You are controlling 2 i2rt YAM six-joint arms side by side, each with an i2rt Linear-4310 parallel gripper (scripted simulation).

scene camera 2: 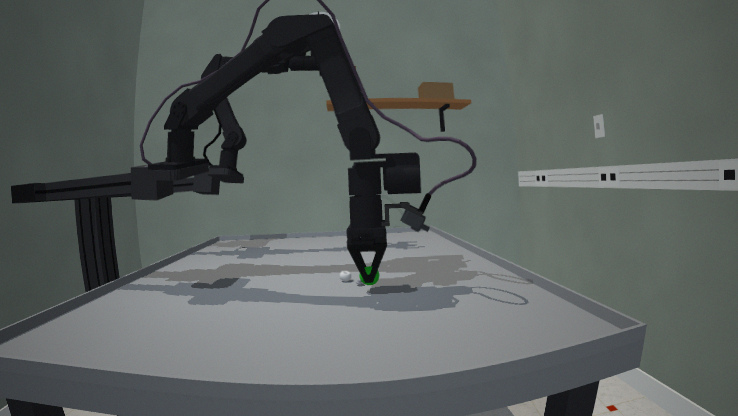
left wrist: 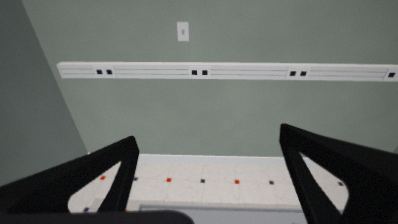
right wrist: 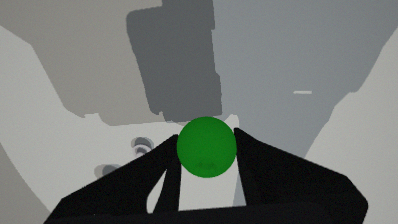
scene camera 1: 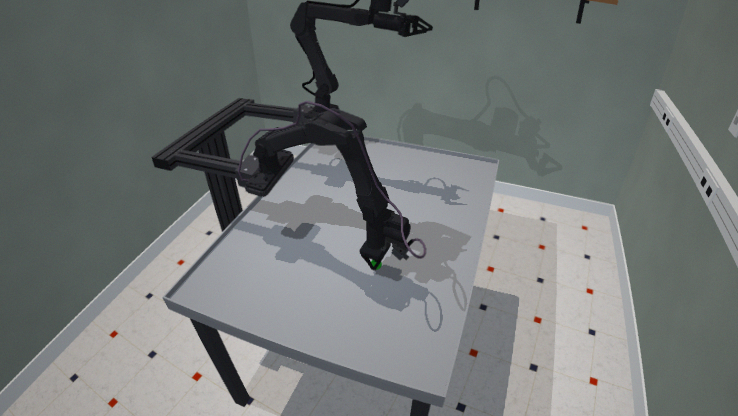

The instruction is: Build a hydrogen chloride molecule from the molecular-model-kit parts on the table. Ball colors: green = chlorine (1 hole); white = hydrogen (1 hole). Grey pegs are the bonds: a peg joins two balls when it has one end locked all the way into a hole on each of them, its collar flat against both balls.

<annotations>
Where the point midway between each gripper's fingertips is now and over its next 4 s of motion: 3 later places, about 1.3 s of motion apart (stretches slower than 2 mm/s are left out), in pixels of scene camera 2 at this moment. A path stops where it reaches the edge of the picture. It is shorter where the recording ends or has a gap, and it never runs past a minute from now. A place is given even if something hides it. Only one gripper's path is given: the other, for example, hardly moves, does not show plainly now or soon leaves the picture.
My right gripper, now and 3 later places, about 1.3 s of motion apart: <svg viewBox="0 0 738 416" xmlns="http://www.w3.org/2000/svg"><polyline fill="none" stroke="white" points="369,280 340,294 297,304 300,318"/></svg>
</annotations>
